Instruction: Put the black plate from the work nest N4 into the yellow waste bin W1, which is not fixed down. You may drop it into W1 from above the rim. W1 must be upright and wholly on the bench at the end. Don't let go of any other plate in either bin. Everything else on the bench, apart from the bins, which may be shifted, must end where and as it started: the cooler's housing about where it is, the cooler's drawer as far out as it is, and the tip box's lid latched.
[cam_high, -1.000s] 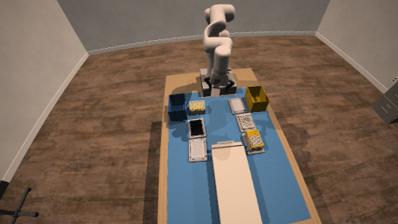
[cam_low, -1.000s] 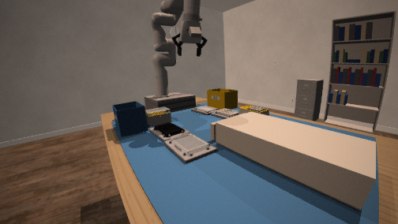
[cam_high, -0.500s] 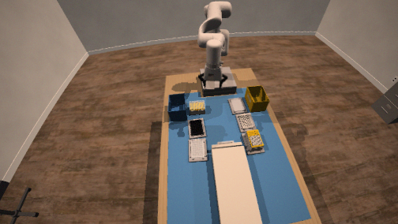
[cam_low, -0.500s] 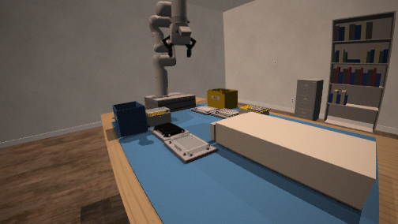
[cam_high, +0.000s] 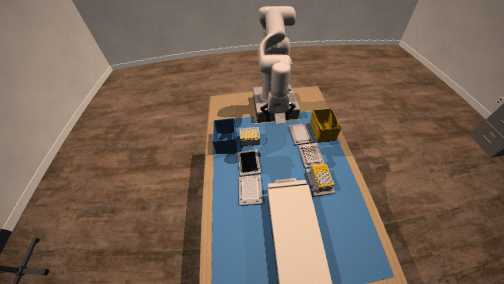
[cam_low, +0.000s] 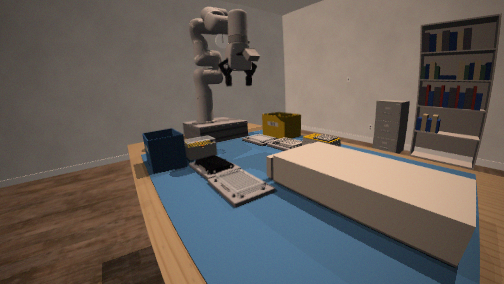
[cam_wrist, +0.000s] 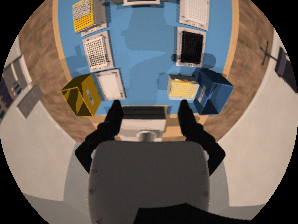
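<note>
The black plate lies 9 cm ahead of my hand, 15 cm to the right of it and 27 cm below it. From my hand the other things lie so: grey nest 9 cm ahead, 15 cm to the right, 28 cm below; then yellow tip box 18 cm ahead, 25 cm to the left, 23 cm below; then white plate 27 cm ahead, 12 cm to the right, 27 cm below.
</note>
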